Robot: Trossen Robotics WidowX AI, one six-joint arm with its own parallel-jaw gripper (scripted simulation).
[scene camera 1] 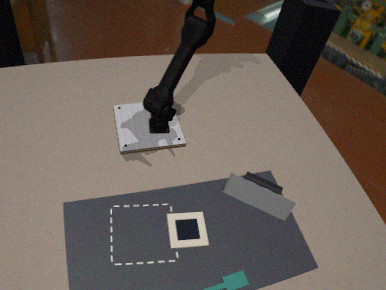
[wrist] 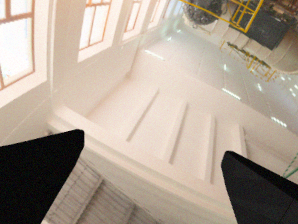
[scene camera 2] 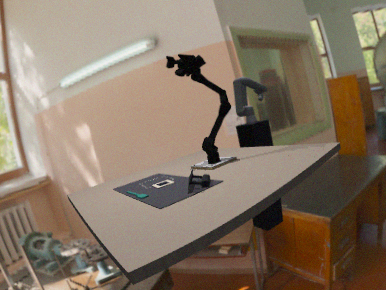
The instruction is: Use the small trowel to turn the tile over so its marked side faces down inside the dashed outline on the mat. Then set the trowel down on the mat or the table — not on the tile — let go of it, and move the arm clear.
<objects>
same spot on dark mat: [scene camera 2: 170, 194] = [scene camera 1: 263, 239]
</objects>
